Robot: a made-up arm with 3 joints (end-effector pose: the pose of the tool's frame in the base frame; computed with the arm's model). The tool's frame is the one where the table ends. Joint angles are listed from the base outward.
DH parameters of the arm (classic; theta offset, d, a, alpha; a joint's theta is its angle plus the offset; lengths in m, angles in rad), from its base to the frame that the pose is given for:
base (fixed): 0 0 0 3.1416
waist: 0 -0.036 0.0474 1.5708
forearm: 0 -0.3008 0.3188 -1.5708
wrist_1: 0.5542 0 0.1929 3.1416
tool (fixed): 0.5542 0.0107 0 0
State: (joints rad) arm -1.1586 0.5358 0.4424
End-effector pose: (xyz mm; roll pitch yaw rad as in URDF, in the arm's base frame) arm 591.1 196.8 -171.0 -0.2489 0.4795 0.6551
Working (the frame after each row of the table, in the pose's form):
after base (fixed): 0.0 0.0 0.0 -3.1416 0.0000 0.0000
after waist: 19.0 43.4 36.0 -1.5708 0.0000 1.1586
after forearm: 404.4 174.1 -126.8 -3.1416 0.5358 1.1586
after wrist_1: 588.9 191.7 -180.2 -0.4624 0.2810 0.0954

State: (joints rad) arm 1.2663 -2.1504 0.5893
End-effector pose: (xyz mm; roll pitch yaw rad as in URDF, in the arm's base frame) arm -508.4 28.8 363.8 2.4377 -0.7692 2.7597
Working (the frame after each row of the table, in the pose's form):
after base (fixed): 0.0 0.0 0.0 -3.1416 0.0000 0.0000
after waist: 14.2 -45.2 36.0 -1.5708 0.0000 -1.2663
after forearm: -325.1 31.2 302.7 0.0000 -0.9912 1.8753
after wrist_1: -505.7 20.3 369.6 2.1943 -0.3541 -3.0815

